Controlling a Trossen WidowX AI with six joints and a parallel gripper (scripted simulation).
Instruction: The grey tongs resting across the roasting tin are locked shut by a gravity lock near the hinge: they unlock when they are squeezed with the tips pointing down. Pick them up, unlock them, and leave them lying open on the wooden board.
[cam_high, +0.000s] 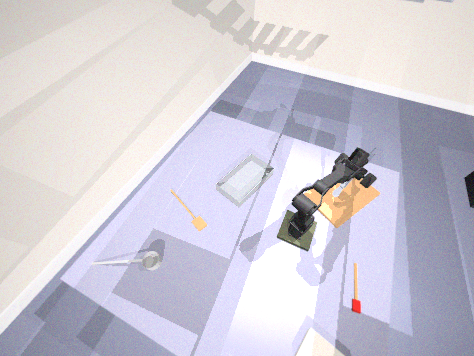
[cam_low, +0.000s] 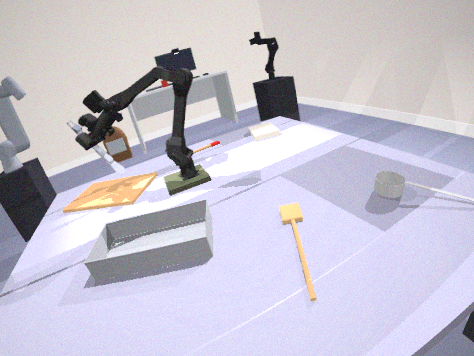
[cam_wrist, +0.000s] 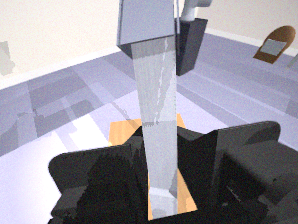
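Right now the wooden board is 20 cm below my gripper tip, 2 cm to the left of it and 1 cm ahead of it. Round my gripper tip: white block (78 cm to the left, 20 cm below, 4 cm behind); then red-tipped spatula (50 cm to the left, 21 cm below, 12 cm behind); then grey roasting tin (52 cm ahead, 18 cm below, 16 cm to the left).
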